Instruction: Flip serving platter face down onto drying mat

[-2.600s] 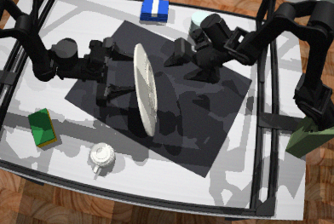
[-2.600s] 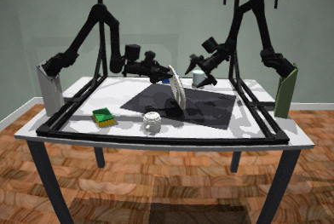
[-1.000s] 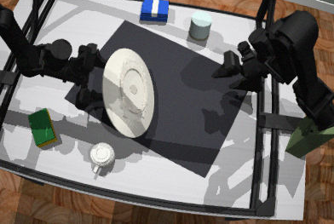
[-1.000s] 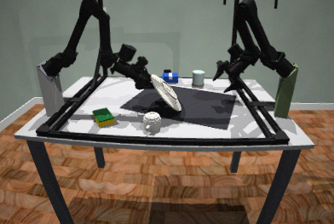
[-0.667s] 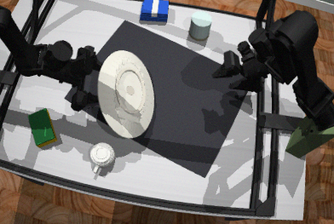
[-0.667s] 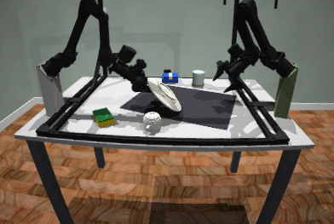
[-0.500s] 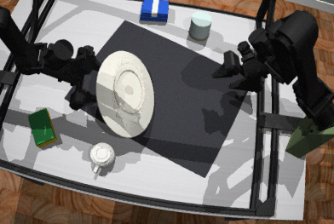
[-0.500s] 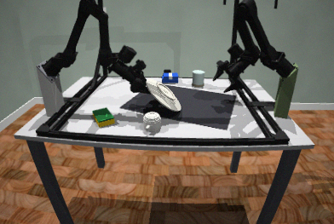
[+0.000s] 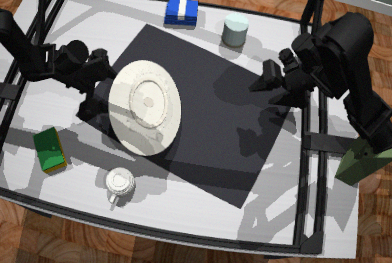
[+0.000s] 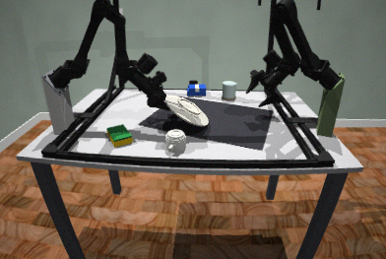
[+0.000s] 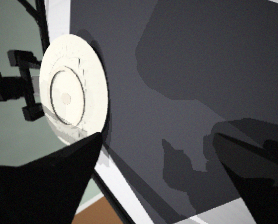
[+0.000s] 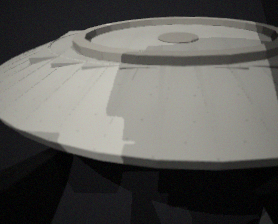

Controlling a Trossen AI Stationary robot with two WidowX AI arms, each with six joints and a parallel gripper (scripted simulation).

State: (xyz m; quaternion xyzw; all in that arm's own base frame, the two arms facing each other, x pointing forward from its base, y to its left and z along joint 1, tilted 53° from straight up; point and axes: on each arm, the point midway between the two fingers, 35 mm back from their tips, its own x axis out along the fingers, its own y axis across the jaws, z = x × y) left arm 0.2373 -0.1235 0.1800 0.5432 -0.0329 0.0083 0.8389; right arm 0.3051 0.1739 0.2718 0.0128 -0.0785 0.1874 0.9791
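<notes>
Now: the cream serving platter 1 cm ahead of my right hand, 10 cm to the left of it and 3 cm below it. Also, from my right hand: green sponge 16 cm ahead, 15 cm to the right, 7 cm below; then mug 22 cm ahead, 6 cm to the left, 6 cm below; then dark drying mat 4 cm behind, 20 cm to the left, 10 cm below.
</notes>
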